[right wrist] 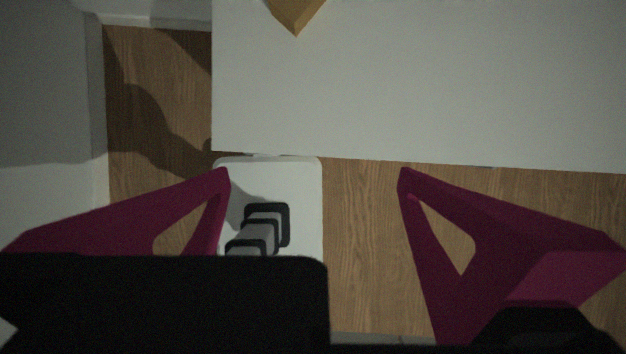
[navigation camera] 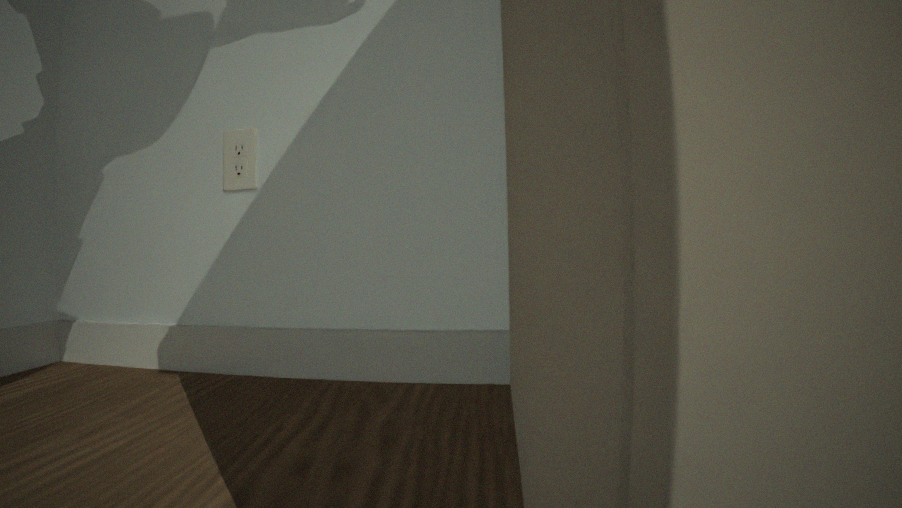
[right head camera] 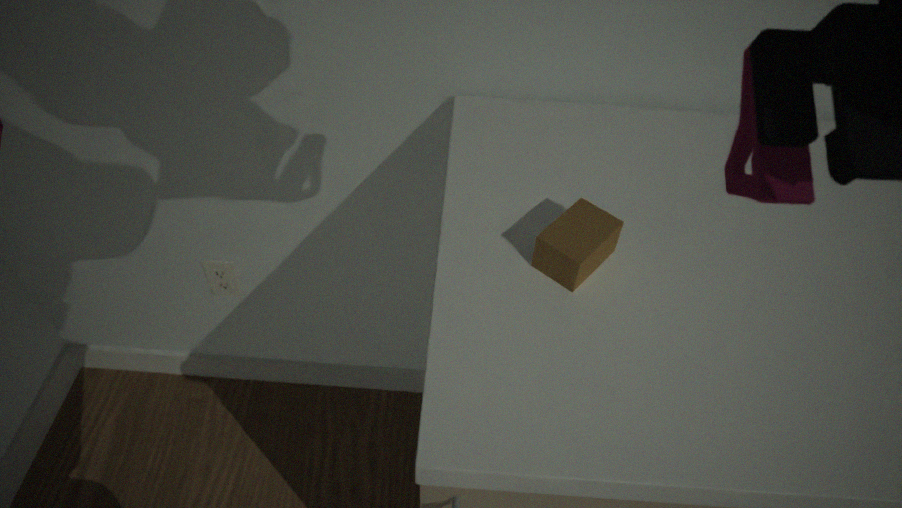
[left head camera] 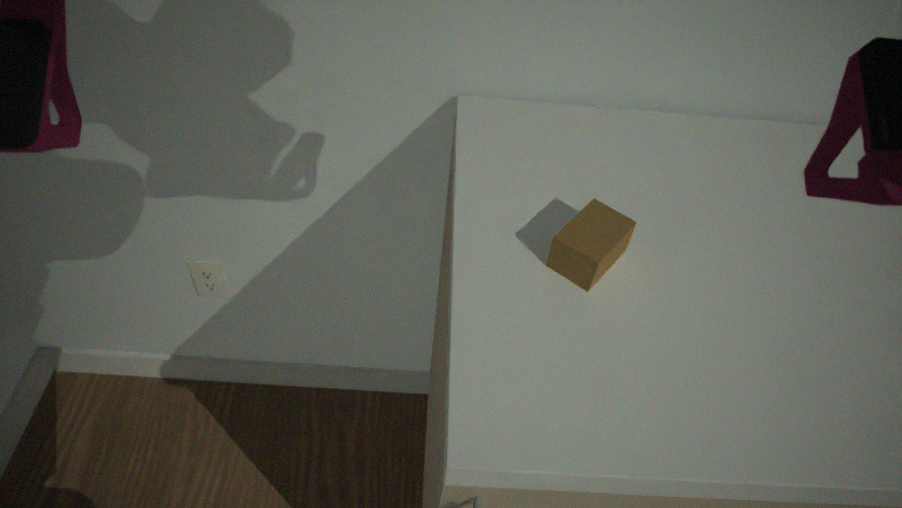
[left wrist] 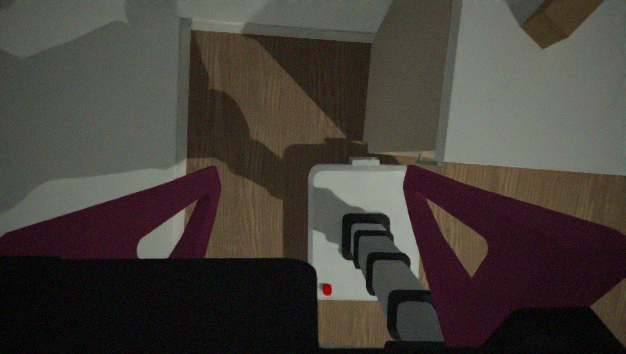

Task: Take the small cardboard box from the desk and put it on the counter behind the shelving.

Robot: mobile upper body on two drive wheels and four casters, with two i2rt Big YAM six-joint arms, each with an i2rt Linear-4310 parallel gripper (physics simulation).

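Frame: origin at the left arm's base, x left, y back, z up, level; centimetres.
Where they show: left gripper, fingertip midpoint: (left wrist: 312, 175); right gripper, fingertip midpoint: (right wrist: 313, 176) (right head camera: 819, 183) (left head camera: 890, 186).
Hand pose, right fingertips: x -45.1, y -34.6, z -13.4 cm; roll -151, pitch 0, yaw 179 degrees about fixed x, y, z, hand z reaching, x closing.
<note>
Things, the pixels of their top centre, and the offset from my right fingertips. "*": a spot on its surface instead. Level surfaces: height alone.
- small cardboard box, top centre: (right head camera: 580, 229) (left head camera: 596, 229) (left wrist: 576, 3) dz -31.6, dx +2.5, dy -27.6 cm
- white desk, surface height: dz -36.6 cm
- outlet, top centre: (navigation camera: 240, 129) (left head camera: 203, 261) (right head camera: 216, 261) dz -81.9, dx +65.0, dy -65.4 cm
- wooden floor, surface height: dz -127.6 cm
- desk's side panel, surface spot: (navigation camera: 568, 252) * dz -105.0, dx +20.0, dy -10.6 cm
The small cardboard box (left head camera: 591, 242) (right head camera: 578, 244) (left wrist: 561, 21) (right wrist: 296, 15) sits on the white desk (left head camera: 681, 378) (right head camera: 656, 378) (left wrist: 530, 115) (right wrist: 410, 90), near its left edge in the head views. It is cut off by the top edge of both wrist views. My left gripper (left wrist: 312, 175) is open and empty, left of the desk; part of it shows at the upper left of the left head view. My right gripper (right wrist: 313, 176) is open and empty, to the right of the box and apart from it in the head views. The counter and the shelving do not show.
A grey wall (left head camera: 353, 283) (navigation camera: 391, 189) with an outlet (left head camera: 207, 278) (right head camera: 220, 277) (navigation camera: 239, 159) stands behind and left of the desk. The wooden floor (left head camera: 340, 448) (navigation camera: 378, 435) shows beside it. My white base (left wrist: 330, 270) stands at the desk's front; the desk's side panel (navigation camera: 568, 252) rises close at the right.
</note>
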